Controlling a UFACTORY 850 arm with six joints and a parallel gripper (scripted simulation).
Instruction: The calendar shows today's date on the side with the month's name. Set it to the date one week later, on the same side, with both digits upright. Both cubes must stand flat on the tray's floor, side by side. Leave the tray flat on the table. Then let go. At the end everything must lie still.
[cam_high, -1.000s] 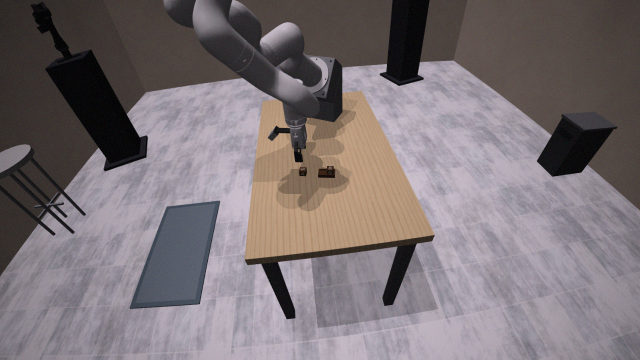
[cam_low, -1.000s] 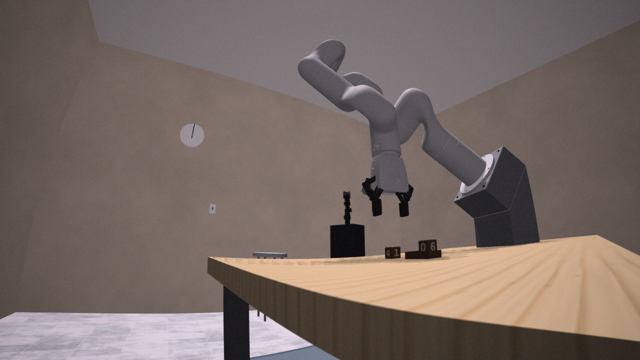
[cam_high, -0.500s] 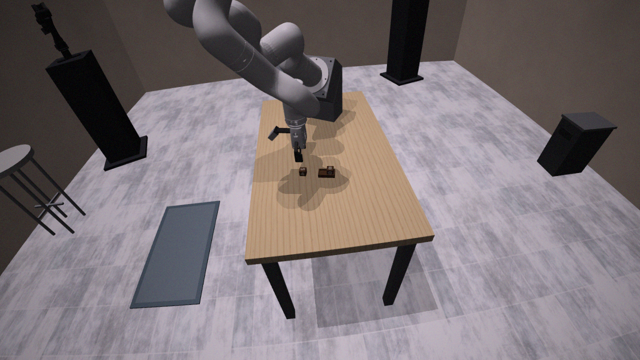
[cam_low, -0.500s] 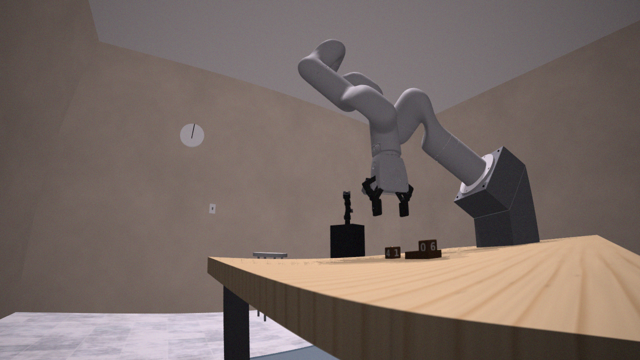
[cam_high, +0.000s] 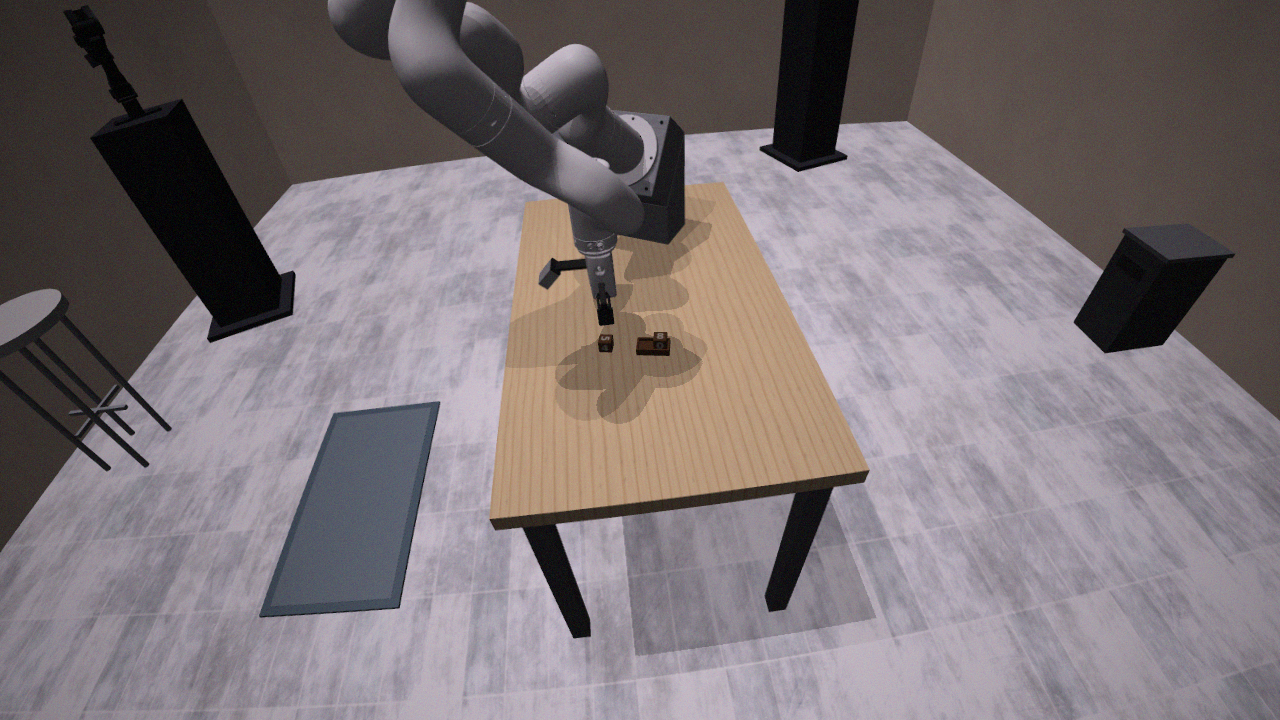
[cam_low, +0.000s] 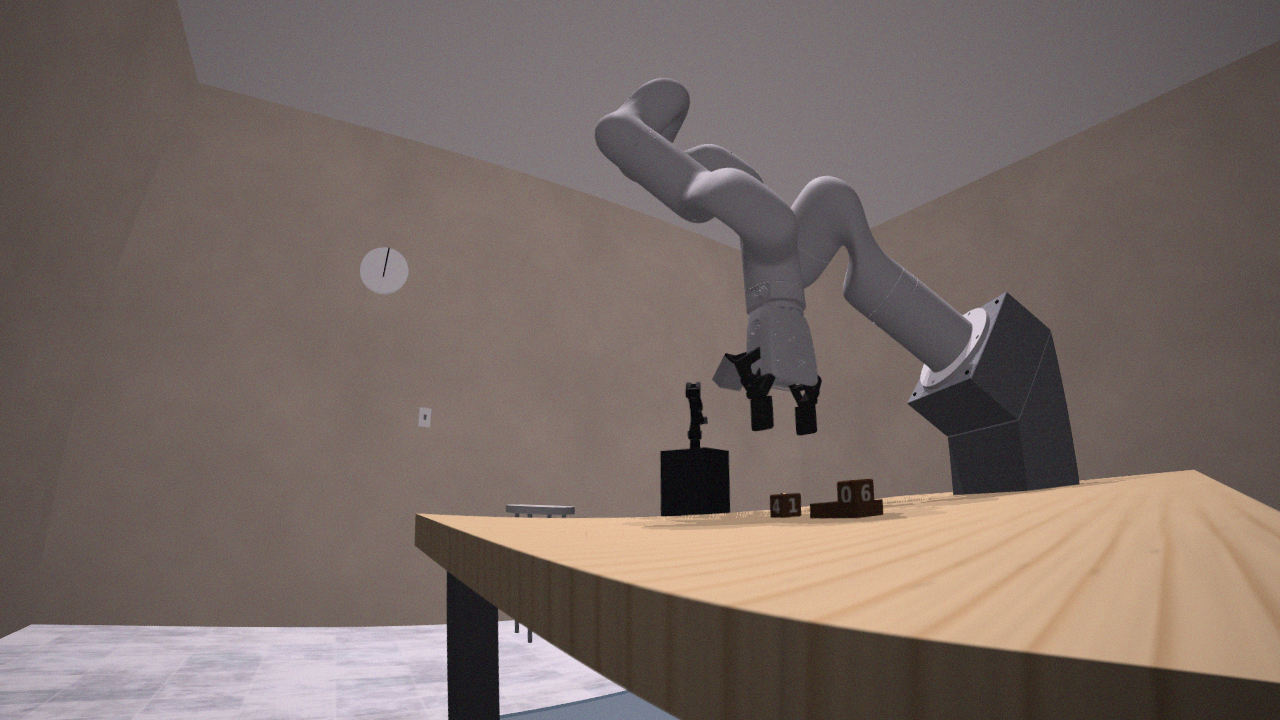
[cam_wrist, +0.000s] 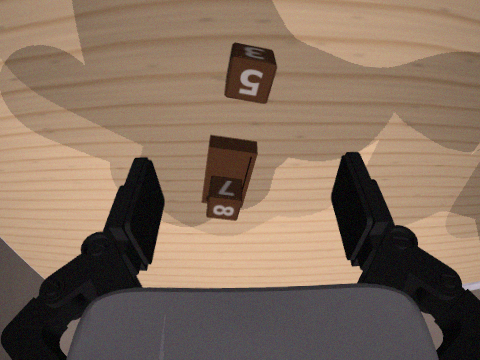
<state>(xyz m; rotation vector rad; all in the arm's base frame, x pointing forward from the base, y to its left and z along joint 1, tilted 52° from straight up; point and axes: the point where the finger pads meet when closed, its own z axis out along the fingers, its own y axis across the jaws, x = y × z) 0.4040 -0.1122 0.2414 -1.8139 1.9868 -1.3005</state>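
The dark brown tray is 5 cm ahead of my hand, 9 cm to the left of it and 11 cm below it.
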